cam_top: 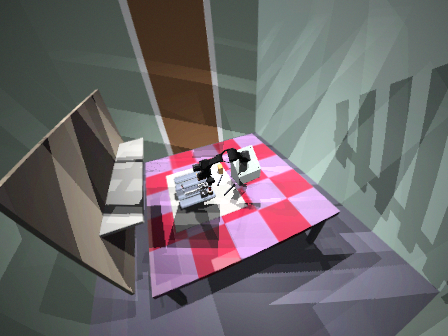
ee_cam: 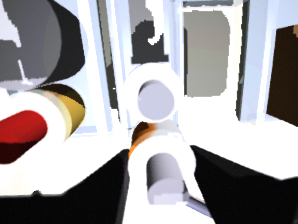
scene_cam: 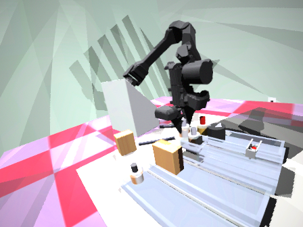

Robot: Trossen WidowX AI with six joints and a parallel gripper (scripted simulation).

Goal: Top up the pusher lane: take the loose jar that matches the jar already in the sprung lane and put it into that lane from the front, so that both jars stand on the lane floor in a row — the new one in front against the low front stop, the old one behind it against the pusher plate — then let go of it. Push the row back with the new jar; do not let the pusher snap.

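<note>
Now: gripper tip 140 mm short of the pusher plate, 40 mm to the left of it and 10 mm above it.
</note>
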